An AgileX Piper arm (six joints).
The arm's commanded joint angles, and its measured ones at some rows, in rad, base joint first. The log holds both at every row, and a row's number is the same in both.
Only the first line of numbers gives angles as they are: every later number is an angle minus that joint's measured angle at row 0.
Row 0, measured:
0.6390, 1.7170, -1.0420, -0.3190, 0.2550, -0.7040
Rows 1 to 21, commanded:
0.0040, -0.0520, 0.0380, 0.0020, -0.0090, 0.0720
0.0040, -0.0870, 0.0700, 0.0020, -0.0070, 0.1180
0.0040, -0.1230, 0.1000, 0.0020, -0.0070, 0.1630
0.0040, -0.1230, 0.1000, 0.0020, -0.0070, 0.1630
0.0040, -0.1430, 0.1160, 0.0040, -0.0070, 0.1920
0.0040, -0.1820, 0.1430, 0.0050, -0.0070, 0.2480
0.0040, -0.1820, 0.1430, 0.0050, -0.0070, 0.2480
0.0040, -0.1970, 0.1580, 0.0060, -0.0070, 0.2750
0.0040, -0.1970, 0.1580, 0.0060, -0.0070, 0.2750
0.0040, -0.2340, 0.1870, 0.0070, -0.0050, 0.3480
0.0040, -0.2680, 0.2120, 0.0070, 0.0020, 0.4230
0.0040, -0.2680, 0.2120, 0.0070, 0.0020, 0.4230
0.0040, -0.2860, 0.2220, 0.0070, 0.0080, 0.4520
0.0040, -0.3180, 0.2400, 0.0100, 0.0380, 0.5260
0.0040, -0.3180, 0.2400, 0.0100, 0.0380, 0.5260
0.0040, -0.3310, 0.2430, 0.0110, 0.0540, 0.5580
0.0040, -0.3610, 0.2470, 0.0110, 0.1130, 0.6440
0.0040, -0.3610, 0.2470, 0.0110, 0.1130, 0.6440
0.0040, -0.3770, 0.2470, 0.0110, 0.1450, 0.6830
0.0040, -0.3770, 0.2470, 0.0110, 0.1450, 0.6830
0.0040, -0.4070, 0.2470, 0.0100, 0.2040, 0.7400
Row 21, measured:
0.0000, -0.3660, 0.2440, 0.0050, 0.1210, 0.6360
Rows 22 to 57, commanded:
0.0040, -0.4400, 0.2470, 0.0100, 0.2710, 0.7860
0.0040, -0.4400, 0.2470, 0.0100, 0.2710, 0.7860
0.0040, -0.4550, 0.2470, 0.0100, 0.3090, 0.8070
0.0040, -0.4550, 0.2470, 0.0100, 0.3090, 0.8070
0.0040, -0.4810, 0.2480, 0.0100, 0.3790, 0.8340
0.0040, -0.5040, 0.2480, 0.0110, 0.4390, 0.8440
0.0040, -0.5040, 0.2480, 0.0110, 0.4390, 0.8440
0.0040, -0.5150, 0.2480, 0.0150, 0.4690, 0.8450
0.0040, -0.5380, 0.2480, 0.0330, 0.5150, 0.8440
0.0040, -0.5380, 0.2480, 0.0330, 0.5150, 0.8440
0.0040, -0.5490, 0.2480, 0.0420, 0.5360, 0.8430
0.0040, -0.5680, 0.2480, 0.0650, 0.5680, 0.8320
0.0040, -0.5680, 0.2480, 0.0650, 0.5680, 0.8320
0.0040, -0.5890, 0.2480, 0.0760, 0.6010, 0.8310
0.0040, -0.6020, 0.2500, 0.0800, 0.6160, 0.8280
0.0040, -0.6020, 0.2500, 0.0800, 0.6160, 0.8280
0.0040, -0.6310, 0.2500, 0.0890, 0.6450, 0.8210
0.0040, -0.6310, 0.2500, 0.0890, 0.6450, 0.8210
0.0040, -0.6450, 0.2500, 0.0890, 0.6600, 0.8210
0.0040, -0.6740, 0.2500, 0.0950, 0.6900, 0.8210
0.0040, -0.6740, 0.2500, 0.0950, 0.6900, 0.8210
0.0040, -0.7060, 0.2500, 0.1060, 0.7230, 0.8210
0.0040, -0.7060, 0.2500, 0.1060, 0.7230, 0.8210
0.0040, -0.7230, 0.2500, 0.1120, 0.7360, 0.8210
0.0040, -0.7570, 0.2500, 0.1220, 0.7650, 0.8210
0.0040, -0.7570, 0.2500, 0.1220, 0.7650, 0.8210
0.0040, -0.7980, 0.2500, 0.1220, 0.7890, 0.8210
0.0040, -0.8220, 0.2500, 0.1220, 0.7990, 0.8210
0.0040, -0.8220, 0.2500, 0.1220, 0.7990, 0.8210
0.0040, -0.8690, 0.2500, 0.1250, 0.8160, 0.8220
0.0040, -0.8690, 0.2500, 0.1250, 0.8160, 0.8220
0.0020, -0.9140, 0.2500, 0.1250, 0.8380, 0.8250
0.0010, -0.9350, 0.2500, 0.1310, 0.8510, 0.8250
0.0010, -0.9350, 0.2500, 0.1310, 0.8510, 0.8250
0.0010, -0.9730, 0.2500, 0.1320, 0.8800, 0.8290
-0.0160, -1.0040, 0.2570, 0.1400, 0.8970, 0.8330
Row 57, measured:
0.0020, -0.9620, 0.2450, 0.1280, 0.8640, 0.8320
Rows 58 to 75, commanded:
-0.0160, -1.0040, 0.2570, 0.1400, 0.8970, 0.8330
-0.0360, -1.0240, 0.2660, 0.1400, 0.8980, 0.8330
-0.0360, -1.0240, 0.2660, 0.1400, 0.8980, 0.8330
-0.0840, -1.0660, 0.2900, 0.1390, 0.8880, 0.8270
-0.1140, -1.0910, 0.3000, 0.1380, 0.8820, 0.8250
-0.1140, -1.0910, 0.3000, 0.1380, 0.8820, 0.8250
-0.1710, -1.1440, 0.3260, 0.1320, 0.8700, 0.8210
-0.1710, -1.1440, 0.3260, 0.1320, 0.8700, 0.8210
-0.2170, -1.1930, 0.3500, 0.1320, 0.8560, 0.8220
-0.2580, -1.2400, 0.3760, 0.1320, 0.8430, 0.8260
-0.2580, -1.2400, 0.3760, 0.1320, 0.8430, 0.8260
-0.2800, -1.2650, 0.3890, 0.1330, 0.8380, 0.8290
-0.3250, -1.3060, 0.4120, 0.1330, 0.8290, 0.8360
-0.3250, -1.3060, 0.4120, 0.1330, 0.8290, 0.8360
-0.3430, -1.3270, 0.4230, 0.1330, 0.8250, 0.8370
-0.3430, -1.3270, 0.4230, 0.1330, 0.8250, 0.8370
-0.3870, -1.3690, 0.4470, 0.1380, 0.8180, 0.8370
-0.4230, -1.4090, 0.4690, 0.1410, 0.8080, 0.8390
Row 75, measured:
-0.3750, -1.3560, 0.4400, 0.1350, 0.8280, 0.8330
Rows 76 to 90, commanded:
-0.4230, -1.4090, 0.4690, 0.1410, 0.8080, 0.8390
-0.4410, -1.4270, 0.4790, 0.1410, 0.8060, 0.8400
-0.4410, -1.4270, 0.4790, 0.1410, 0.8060, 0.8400
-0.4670, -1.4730, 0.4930, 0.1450, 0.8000, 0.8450
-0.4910, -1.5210, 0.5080, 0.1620, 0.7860, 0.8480
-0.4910, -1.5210, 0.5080, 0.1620, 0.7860, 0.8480
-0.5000, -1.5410, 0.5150, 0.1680, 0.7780, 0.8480
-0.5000, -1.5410, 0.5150, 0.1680, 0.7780, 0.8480
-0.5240, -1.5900, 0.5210, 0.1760, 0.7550, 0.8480
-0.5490, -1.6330, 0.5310, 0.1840, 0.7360, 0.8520
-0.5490, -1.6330, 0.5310, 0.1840, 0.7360, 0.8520
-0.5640, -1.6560, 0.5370, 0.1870, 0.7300, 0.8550
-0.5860, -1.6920, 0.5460, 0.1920, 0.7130, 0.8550
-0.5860, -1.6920, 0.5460, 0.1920, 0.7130, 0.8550
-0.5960, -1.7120, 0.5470, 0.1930, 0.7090, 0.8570
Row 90, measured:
-0.5790, -1.6820, 0.5420, 0.1840, 0.7320, 0.8430
